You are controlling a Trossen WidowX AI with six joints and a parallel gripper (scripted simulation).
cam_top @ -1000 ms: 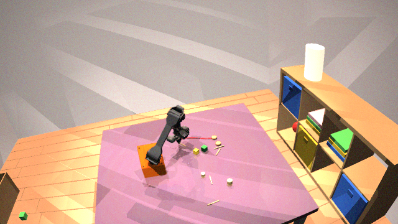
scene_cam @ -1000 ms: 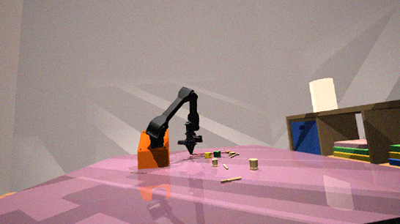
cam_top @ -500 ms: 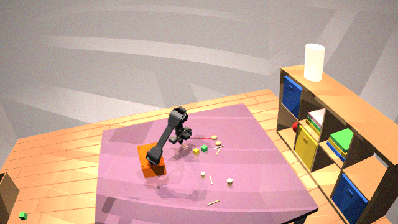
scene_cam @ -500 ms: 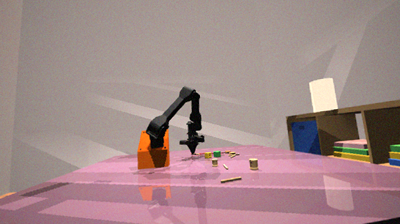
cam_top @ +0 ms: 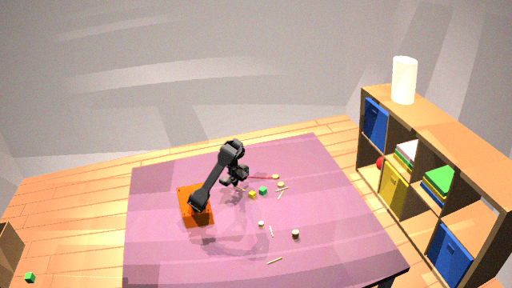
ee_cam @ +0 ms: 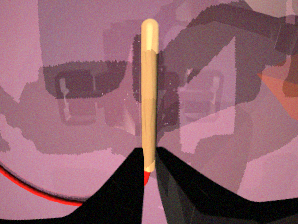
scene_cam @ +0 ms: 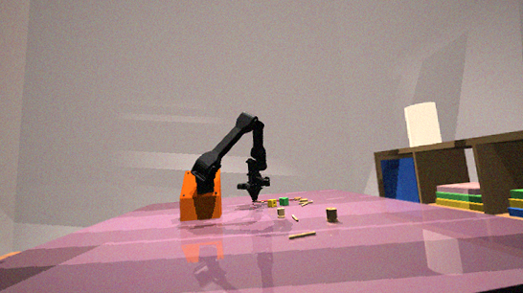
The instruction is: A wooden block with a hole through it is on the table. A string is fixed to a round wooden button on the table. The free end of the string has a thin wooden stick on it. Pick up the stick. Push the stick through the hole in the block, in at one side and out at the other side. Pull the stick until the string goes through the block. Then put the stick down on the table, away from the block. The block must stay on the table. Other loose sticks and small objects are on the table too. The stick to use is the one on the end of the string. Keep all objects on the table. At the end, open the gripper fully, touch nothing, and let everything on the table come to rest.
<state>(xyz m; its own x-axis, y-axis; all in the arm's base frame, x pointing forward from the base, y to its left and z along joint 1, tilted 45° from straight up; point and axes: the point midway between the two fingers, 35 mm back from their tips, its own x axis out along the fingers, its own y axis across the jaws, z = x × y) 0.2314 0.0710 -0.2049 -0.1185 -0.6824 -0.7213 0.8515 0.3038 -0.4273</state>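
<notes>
Now: gripper tip 11 cm to the left of the yellow wooden block and 6 cm short of it. Round my gripper tip: green cube 12 cm ahead, 10 cm to the right; thin wooden stick 1 cm to the right, 1 cm ahead; round wooden button 24 cm ahead, 1 cm below.
</notes>
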